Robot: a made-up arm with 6 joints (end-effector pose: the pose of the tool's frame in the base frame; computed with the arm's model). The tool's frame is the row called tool.
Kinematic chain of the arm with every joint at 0, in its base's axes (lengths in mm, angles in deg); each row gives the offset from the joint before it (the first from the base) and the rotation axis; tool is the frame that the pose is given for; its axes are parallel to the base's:
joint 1: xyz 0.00 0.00 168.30 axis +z
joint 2: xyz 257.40 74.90 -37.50 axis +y
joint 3: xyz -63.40 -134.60 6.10 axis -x
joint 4: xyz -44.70 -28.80 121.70 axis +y
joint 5: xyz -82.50 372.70 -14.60 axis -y
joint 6: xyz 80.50 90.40 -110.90 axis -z
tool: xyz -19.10 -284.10 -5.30
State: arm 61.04 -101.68 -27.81 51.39 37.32 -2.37
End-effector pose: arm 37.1 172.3 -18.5 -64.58 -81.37 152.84
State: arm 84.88 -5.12 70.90 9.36 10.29 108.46
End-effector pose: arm -124.9 -57.9 -406.4 50.08 -59.63 -56.54
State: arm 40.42 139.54 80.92 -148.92 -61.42 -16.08
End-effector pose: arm -35.7 218.3 156.2 49.88 -3.76 136.81
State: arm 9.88 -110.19 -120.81 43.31 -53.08 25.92
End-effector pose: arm 373.3 -303.1 -153.4 -23.08 7.03 102.35
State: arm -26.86 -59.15 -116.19 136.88 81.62 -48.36
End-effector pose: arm 3.1 -74.6 270.1 -19.03 -52.42 137.92
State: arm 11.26 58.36 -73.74 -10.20 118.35 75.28
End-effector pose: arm 572.0 152.4 303.0 52.64 18.85 -139.55
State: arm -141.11 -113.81 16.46 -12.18 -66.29 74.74
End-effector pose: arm -49.3 -495.3 -261.7 58.83 -6.51 121.65
